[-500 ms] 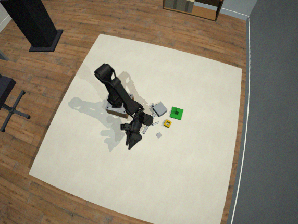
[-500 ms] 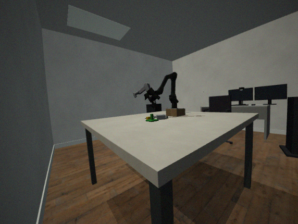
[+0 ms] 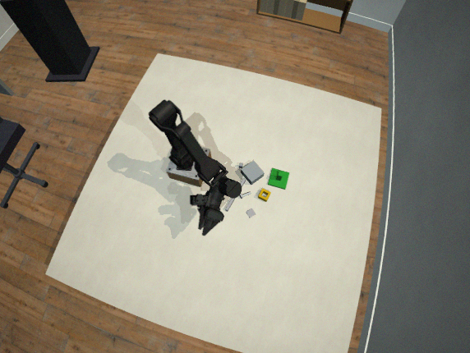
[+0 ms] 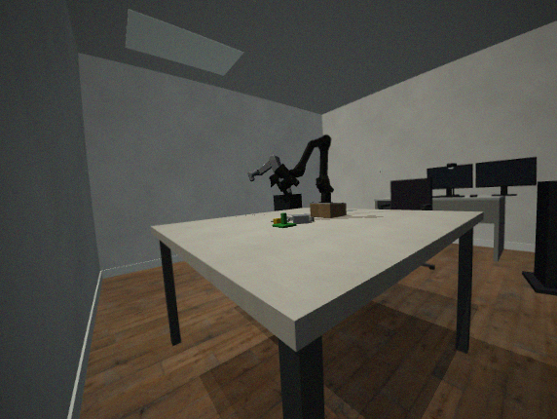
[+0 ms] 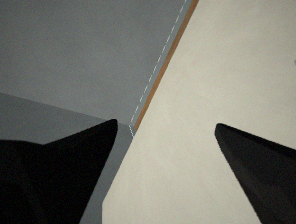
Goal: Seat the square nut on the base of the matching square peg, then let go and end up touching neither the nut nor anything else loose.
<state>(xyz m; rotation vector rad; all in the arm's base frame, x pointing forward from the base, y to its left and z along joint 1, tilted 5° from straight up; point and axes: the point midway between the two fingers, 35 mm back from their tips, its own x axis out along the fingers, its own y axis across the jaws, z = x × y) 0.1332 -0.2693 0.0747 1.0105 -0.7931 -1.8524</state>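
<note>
The grey block is 160 mm ahead of my hand, 280 mm to the left of it and 150 mm below it. From my hand the other things lie so: long grey bar (100 mm ahead, 170 mm to the left, 160 mm below).
</note>
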